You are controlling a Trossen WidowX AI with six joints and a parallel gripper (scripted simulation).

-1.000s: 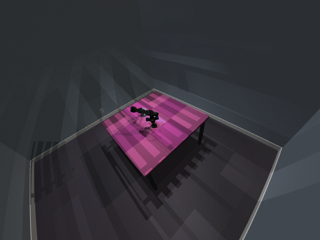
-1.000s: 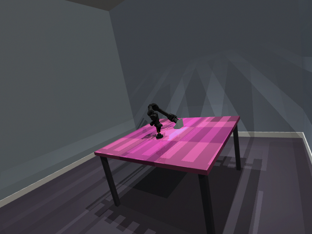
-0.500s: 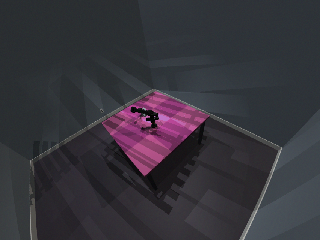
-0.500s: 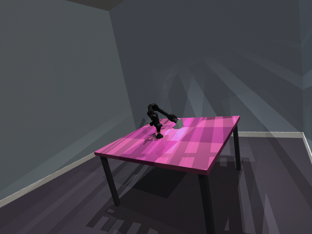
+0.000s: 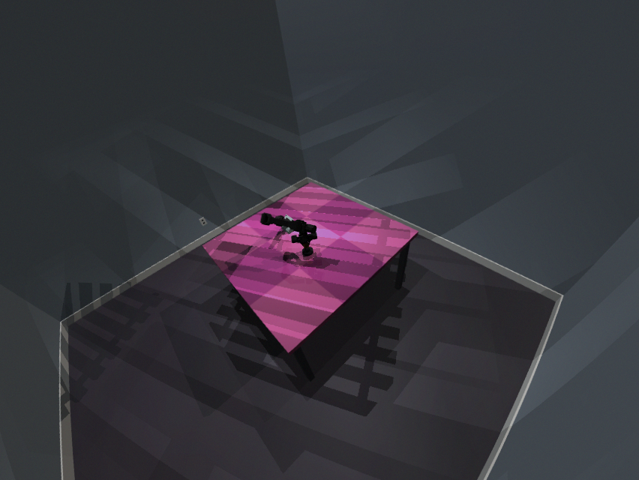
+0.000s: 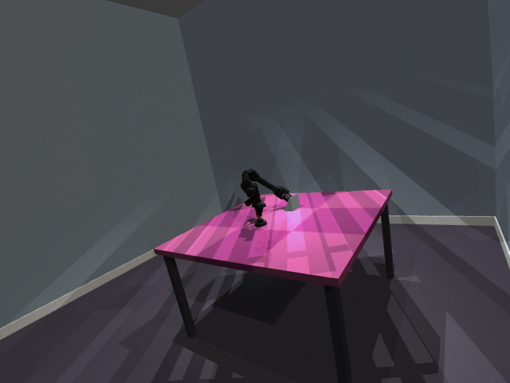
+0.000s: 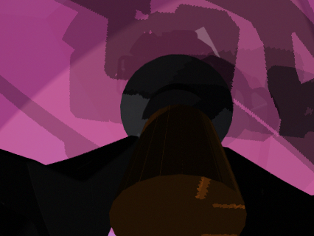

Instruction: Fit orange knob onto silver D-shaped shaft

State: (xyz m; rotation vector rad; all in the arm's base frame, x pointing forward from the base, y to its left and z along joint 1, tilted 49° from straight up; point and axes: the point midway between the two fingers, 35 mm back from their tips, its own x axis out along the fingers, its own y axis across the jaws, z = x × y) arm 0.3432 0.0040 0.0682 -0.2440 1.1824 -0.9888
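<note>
Right now my gripper tip is 3 cm below the orange knob. From my gripper tip the other things lie so: round black pedestal (4 cm below).
</note>
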